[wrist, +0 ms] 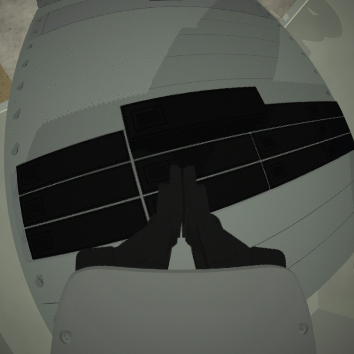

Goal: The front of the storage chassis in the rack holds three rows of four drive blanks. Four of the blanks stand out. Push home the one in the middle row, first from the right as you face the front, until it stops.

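Places are measured from the arm's base along level axes (x ahead, y right, z down), in centimetres.
Where they show: gripper, between the fingertips: (180, 180).
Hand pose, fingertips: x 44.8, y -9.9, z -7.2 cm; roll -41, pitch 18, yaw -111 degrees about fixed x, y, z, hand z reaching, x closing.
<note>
Each offset is from my fingertips to the top centre of the thing. "pt": to the spot under its first point.
The chassis front shows three rows of dark drive blanks. If this view is upright, the middle-row blank first from the right (326, 131) is at the far right, small and dark; how far it stands out is unclear. My gripper (180, 180) is shut and empty. Its fingertips are in front of the middle-row blank second from the left (156, 171), well left of the far-right one. Contact cannot be told. The fingers hide part of that blank and of the bottom row.
The top-row blank second from the left (195, 110) stands out clearly, just above the fingertips. The left column's middle blank {dx +8.8, dy +6.5, dz -0.1 cm} (80, 202) lies beside a pale vertical gap. The grey rack front {pt dx +3.1, dy +2.4, dz +14.8 cm} (110, 65) has ear screws along its left edge. A pale panel (330, 65) is at the right.
</note>
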